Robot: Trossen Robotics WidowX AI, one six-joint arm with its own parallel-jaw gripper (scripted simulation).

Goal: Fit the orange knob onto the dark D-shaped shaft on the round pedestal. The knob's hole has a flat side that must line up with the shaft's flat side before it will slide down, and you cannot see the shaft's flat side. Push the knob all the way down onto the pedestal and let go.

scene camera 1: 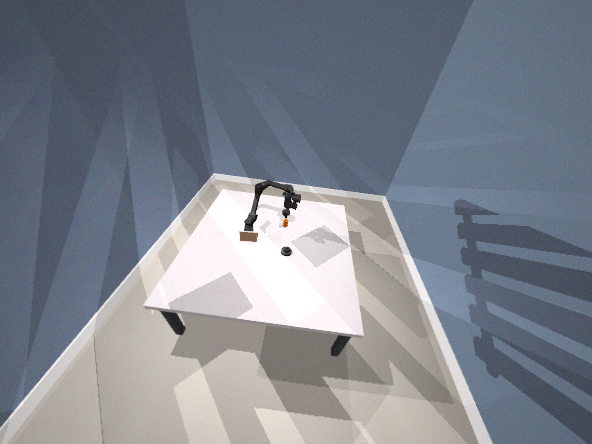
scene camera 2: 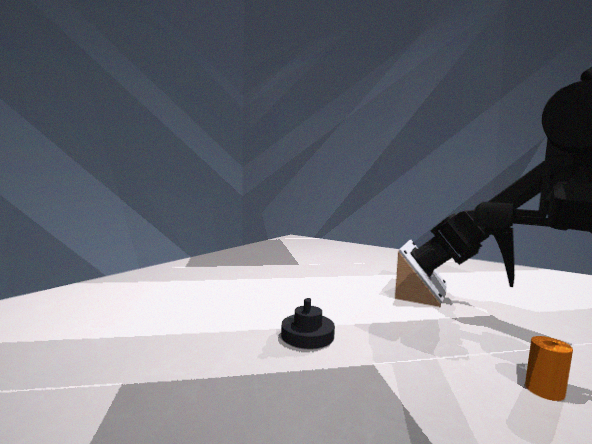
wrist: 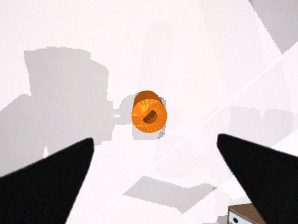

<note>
My gripper is open, with nothing in its grasp. Further things: an orange knob.
My gripper also shows in the wrist view.
</note>
